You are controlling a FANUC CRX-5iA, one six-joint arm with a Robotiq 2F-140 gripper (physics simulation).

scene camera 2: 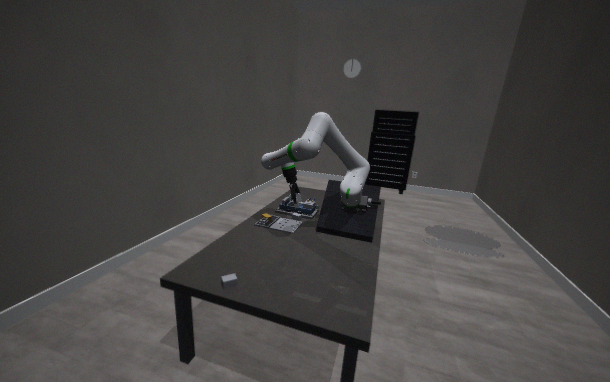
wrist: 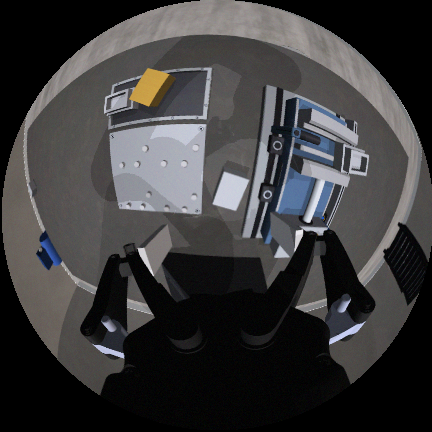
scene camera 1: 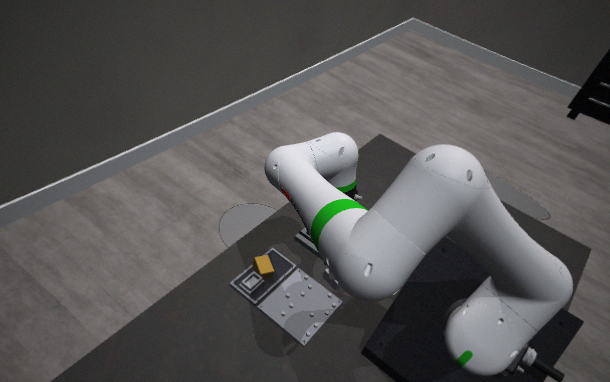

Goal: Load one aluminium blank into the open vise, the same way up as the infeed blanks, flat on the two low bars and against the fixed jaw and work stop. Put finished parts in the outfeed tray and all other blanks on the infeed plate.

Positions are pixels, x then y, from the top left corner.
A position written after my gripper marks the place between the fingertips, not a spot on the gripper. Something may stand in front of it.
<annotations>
My gripper (wrist: pixel 219 229) is open, holding nothing. Also in view: a brass blank (wrist: pixel 149 90).
</annotations>
